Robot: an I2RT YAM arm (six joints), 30 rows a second.
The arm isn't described. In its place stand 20 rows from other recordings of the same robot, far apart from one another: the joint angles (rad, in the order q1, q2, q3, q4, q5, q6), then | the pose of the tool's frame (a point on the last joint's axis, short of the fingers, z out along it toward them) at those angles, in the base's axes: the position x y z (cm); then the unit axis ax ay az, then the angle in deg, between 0 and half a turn.
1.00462 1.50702 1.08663 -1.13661 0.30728 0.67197 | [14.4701, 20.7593, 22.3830, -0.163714, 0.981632, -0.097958, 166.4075]
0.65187 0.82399 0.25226 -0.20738 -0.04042 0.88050 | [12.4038, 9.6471, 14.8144, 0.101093, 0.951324, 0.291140, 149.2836]
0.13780 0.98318 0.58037 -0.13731 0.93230 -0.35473 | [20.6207, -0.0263, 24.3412, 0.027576, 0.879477, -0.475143, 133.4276]
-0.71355 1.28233 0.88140 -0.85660 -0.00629 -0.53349 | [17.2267, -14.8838, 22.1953, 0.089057, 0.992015, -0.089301, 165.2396]
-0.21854 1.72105 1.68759 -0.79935 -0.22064 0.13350 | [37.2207, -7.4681, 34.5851, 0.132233, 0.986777, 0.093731, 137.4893]
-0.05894 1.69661 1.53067 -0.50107 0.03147 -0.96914 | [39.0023, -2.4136, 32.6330, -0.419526, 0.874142, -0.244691, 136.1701]
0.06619 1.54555 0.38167 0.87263 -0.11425 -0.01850 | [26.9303, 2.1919, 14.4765, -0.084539, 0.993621, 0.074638, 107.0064]
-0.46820 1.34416 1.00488 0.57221 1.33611 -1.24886 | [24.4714, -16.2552, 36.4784, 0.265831, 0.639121, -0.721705, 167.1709]
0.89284 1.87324 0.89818 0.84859 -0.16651 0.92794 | [24.2526, 31.0576, 18.2629, -0.044749, 0.800722, 0.597362, 138.4372]
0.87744 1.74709 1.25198 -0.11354 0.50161 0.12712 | [26.6709, 29.4169, 24.9641, -0.239773, 0.970467, 0.026491, 120.1575]
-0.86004 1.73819 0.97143 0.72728 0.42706 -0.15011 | [24.2202, -30.3955, 24.2839, 0.447505, 0.713049, -0.539722, 117.4985]
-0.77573 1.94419 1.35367 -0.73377 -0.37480 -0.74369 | [27.9955, -25.6338, 16.8845, -0.007456, 0.998615, 0.052081, 155.1791]
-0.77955 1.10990 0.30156 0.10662 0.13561 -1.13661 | [13.7903, -14.3066, 14.3688, -0.135134, 0.912510, -0.386089, 157.9455]
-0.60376 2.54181 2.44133 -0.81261 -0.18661 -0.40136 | [46.0073, -30.9276, 21.1393, 0.068990, 0.994238, -0.082042, 142.1578]
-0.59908 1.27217 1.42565 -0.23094 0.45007 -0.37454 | [22.3342, -17.1247, 45.4360, 0.267999, 0.805966, -0.527820, 118.8663]
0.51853 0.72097 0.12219 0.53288 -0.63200 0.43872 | [12.8879, 9.7755, 19.2478, -0.272137, 0.776875, 0.567809, 123.6574]
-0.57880 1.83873 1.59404 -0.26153 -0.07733 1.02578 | [36.8070, -23.7231, 31.3851, 0.693191, 0.701404, 0.165889, 121.6954]
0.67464 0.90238 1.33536 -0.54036 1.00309 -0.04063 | [13.2926, 6.7884, 46.7967, 0.097480, 0.972530, -0.211382, 96.1479]
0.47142 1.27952 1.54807 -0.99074 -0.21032 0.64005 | [21.5911, 11.8404, 41.7307, 0.034840, 0.949661, 0.311336, 145.4049]
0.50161 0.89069 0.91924 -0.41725 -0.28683 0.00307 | [16.8100, 10.3672, 34.4747, -0.324188, 0.899617, 0.292561, 119.4150]
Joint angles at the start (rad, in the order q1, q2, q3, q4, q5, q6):
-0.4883, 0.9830, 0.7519, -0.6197, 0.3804, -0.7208
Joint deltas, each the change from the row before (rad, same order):
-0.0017, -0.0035, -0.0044, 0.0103, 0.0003, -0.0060
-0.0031, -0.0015, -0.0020, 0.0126, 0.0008, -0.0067
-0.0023, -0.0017, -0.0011, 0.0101, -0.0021, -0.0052
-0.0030, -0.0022, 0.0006, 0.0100, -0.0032, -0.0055
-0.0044, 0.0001, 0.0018, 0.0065, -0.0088, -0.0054
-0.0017, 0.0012, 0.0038, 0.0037, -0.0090, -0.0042
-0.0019, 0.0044, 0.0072, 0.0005, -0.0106, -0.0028
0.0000, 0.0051, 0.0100, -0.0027, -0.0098, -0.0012
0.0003, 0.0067, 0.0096, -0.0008, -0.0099, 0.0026
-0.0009, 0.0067, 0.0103, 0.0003, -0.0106, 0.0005
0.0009, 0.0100, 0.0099, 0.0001, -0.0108, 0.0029
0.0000, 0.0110, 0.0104, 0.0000, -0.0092, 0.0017
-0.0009, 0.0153, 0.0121, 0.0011, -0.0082, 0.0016
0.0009, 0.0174, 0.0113, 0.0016, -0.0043, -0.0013
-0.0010, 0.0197, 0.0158, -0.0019, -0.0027, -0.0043
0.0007, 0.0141, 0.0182, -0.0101, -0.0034, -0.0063
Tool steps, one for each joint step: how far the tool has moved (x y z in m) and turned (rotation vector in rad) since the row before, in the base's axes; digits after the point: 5 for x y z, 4 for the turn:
-0.00019, -0.00029, -0.00007, -0.0068, -0.0045, 0.0023
0.00022, -0.00084, 0.00053, -0.0087, -0.0062, 0.0010
0.00022, -0.00055, 0.00066, -0.0057, -0.0069, 0.0027
0.00020, -0.00067, 0.00129, -0.0062, -0.0089, 0.0029
0.00031, -0.00083, 0.00097, -0.0005, -0.0068, 0.0053
0.00068, -0.00042, 0.00123, 0.0009, -0.0060, 0.0074
0.00110, -0.00064, 0.00151, 0.0038, -0.0048, 0.0074
0.00134, -0.00036, 0.00207, 0.0045, -0.0046, 0.0077
0.00168, -0.00048, 0.00178, 0.0062, -0.0068, 0.0056
0.00168, -0.00074, 0.00208, 0.0049, -0.0073, 0.0063
0.00230, -0.00064, 0.00131, 0.0079, -0.0054, 0.0066
0.00233, -0.00094, 0.00127, 0.0067, -0.0036, 0.0054
0.00299, -0.00156, 0.00106, 0.0068, -0.0019, 0.0038
0.00340, -0.00150, 0.00040, 0.0042, 0.0032, 0.0048
0.00354, -0.00211, 0.00109, 0.0025, 0.0066, 0.0038
0.00261, -0.00113, 0.00231, 0.0022, 0.0076, 0.0074

